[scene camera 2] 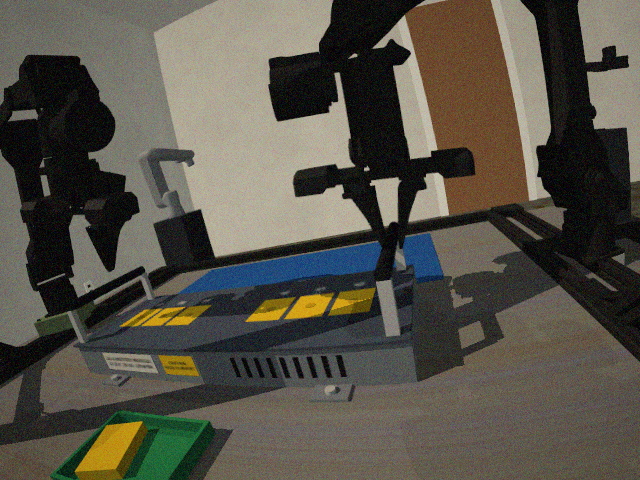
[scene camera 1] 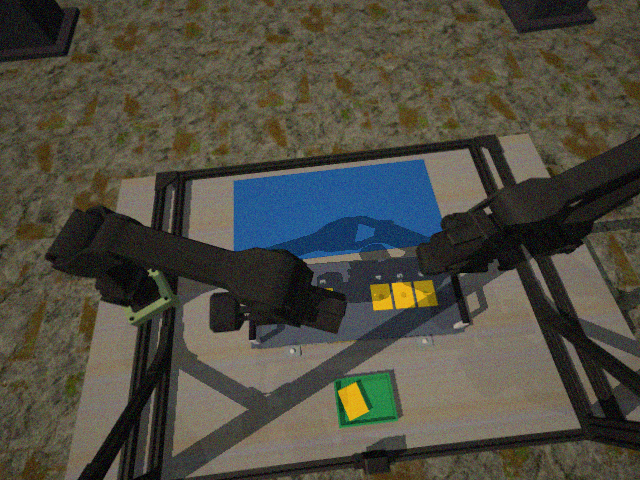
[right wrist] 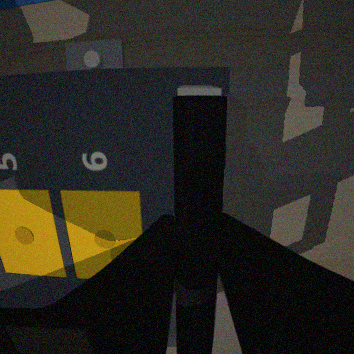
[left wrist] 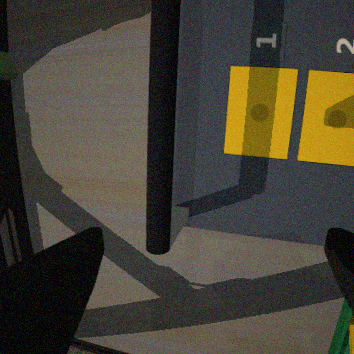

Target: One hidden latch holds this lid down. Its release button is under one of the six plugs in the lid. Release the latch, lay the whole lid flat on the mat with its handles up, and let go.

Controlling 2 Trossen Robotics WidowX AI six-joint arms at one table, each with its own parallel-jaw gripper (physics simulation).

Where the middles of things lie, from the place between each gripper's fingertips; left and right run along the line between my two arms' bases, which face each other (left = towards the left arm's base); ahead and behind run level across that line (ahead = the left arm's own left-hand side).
Now: right hand 23 cm past the green tray (scene camera 2: 170, 440), 22 cm to the right of it and 8 cm above it. From my right hand the other things lie so: blue mat (scene camera 1: 325, 213): 24 cm ahead, 22 cm to the left, 9 cm below.
The green tray is 17 cm to the right of my left hand, 17 cm behind it and 14 cm below it. Also, from my left hand: blue mat (30 cm ahead, 18 cm to the right, 15 cm below).
